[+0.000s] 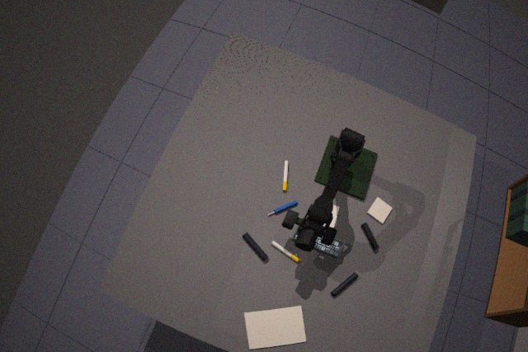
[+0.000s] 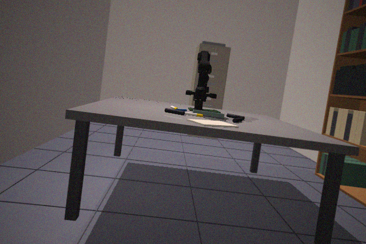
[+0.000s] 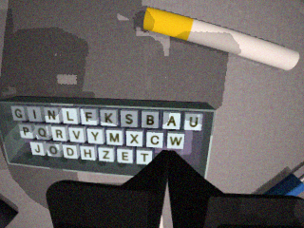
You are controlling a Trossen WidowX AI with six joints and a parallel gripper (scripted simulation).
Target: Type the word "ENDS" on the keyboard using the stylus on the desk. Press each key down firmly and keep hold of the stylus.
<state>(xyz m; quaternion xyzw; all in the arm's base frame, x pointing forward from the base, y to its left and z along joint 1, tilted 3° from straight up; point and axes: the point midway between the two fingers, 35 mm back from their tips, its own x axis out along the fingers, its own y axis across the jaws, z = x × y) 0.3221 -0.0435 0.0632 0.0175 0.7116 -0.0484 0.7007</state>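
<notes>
Now: the stylus 120 mm to the right of my gripper tip, 60 mm behind it and 30 mm below it. The rest, counted from my gripper tip: white paper sheet 370 mm ahead, 40 mm below, 20 mm to the left; white notepad 110 mm behind, 60 mm to the left, 40 mm below; grey stylus tip 140 mm to the right, 40 mm behind, 30 mm below.
</notes>
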